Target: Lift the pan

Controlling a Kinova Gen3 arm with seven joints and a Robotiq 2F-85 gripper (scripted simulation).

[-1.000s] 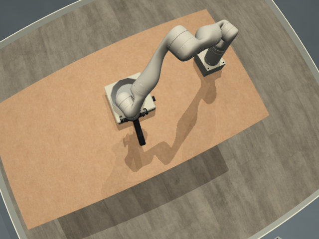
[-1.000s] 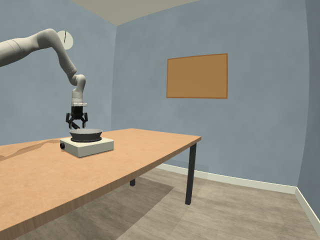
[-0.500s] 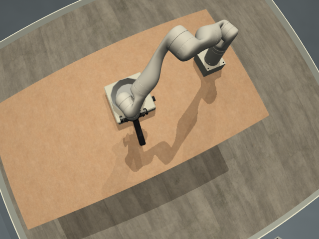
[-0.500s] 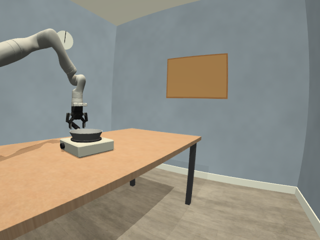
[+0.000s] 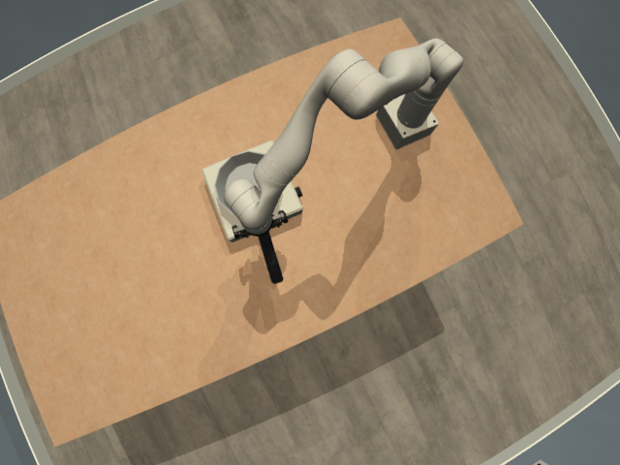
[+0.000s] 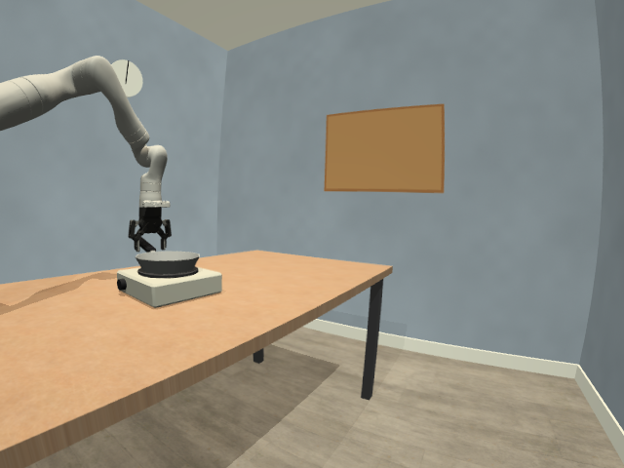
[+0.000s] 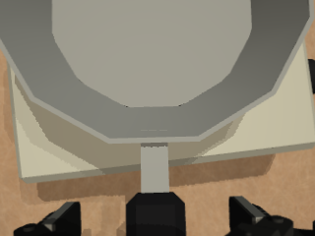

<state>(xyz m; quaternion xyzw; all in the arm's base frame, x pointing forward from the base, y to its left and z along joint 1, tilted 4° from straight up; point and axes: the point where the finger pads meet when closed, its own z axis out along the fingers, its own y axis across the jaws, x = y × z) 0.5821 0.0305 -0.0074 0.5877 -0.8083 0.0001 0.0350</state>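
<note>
The grey pan is 20 mm behind my hand, 70 mm to the right of it and 20 mm below it. The rest, counted from my hand: hot plate: 60 mm behind, 130 mm to the right, 90 mm below.
</note>
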